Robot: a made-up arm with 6 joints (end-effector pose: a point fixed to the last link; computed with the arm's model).
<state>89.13 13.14 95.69 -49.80 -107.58 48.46</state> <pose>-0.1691 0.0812 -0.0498 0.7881 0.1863 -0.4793 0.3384</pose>
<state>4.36 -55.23 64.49 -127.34 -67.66 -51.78</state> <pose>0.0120 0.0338 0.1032 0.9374 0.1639 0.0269 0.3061</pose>
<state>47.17 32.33 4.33 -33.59 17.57 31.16</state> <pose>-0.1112 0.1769 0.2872 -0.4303 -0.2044 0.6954 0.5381</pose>
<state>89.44 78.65 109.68 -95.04 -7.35 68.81</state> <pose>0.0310 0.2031 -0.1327 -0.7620 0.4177 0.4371 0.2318</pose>
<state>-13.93 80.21 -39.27 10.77 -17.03 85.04</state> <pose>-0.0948 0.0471 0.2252 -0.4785 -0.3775 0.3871 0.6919</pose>
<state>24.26 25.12 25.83 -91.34 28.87 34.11</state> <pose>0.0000 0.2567 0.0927 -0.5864 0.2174 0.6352 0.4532</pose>
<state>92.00 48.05 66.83 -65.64 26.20 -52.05</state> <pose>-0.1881 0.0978 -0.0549 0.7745 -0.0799 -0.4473 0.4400</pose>
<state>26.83 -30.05 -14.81 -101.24 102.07 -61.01</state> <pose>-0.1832 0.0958 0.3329 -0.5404 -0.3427 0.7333 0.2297</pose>
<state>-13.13 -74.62 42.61 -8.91 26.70 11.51</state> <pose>0.1947 -0.2456 0.2620 0.5307 -0.2153 0.4897 0.6575</pose>
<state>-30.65 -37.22 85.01 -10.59 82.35 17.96</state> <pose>0.1650 -0.2448 0.0567 0.7850 -0.0711 0.1026 0.6067</pose>
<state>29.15 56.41 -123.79 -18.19 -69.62 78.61</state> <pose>-0.1448 -0.1363 -0.0685 0.2226 0.9744 -0.0275 0.0129</pose>
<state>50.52 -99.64 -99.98 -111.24 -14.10 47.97</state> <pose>0.0829 -0.0847 0.4587 -0.2222 -0.0807 0.1196 0.9643</pose>
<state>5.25 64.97 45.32 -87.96 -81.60 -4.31</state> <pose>0.1241 -0.1794 -0.0213 0.6524 -0.4249 0.0253 0.6270</pose>
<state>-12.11 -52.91 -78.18 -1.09 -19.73 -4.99</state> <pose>-0.2016 -0.1113 0.3289 -0.2894 -0.4025 -0.2382 0.8352</pose>
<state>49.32 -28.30 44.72 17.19 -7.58 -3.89</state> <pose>0.1307 0.1379 0.2684 0.0004 0.1424 0.8472 0.5119</pose>
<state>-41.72 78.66 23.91 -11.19 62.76 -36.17</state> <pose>0.1833 -0.0379 0.1503 -0.5758 0.4308 0.2206 0.6590</pose>
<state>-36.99 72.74 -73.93 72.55 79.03 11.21</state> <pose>-0.0710 -0.2081 0.3254 0.1043 -0.4748 0.7651 0.4222</pose>
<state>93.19 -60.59 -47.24 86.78 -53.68 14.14</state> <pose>0.1352 0.0761 0.1464 0.6675 0.0583 0.6072 0.4270</pose>
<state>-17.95 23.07 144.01 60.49 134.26 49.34</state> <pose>-0.2075 -0.1072 0.1089 0.1381 -0.6186 -0.6870 0.3554</pose>
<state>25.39 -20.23 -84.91 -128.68 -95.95 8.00</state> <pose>0.0587 -0.0020 0.3095 -0.5830 0.4193 -0.6945 0.0441</pose>
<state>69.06 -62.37 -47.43 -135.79 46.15 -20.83</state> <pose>-0.2123 0.1111 0.3256 -0.6401 -0.3325 0.6221 0.3045</pose>
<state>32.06 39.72 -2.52 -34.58 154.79 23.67</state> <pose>0.1040 0.0444 0.2917 0.5158 -0.1554 0.7624 0.3587</pose>
